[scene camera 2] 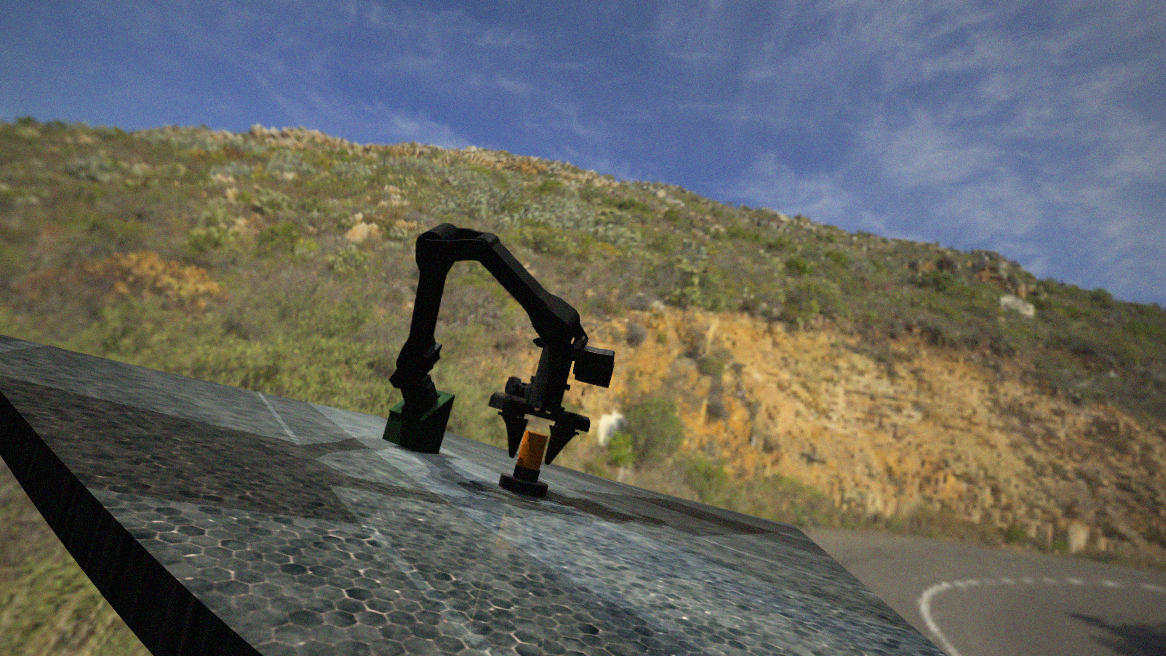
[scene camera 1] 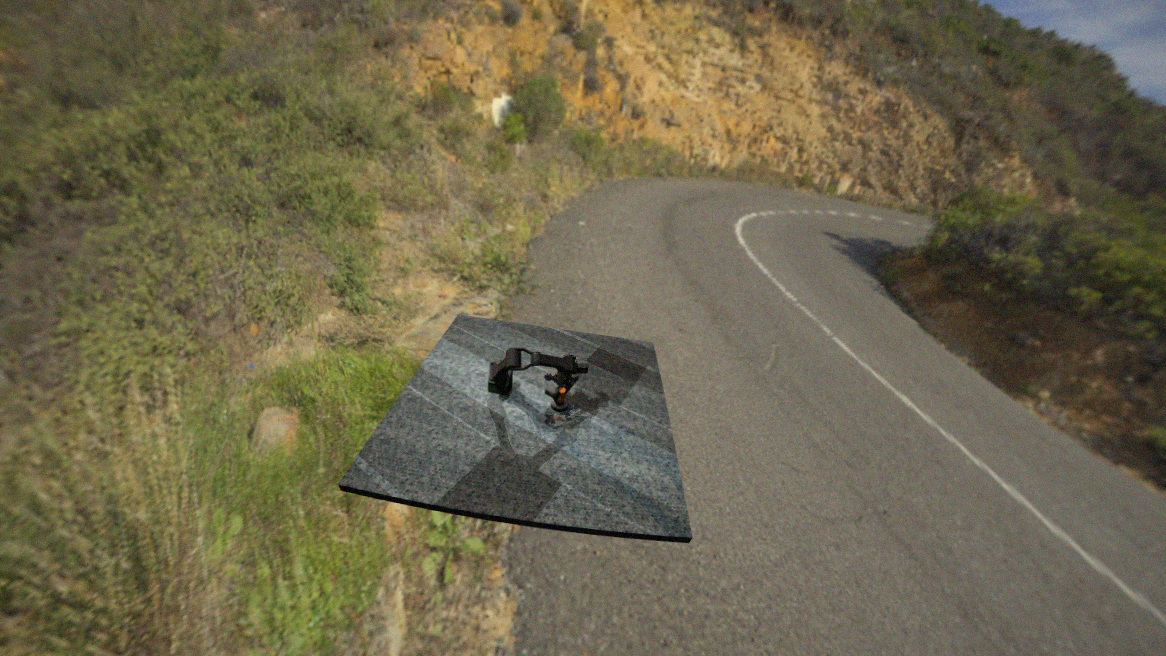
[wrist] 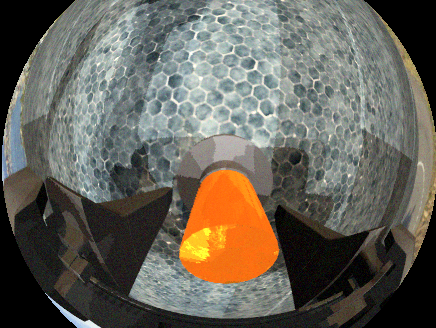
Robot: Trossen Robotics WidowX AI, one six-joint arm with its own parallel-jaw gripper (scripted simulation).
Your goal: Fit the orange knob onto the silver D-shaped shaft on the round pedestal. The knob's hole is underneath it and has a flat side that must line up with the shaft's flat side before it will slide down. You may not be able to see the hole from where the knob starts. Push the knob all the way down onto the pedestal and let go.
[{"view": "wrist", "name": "my gripper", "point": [226, 204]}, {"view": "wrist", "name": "orange knob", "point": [228, 238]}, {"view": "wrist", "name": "round pedestal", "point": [217, 152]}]
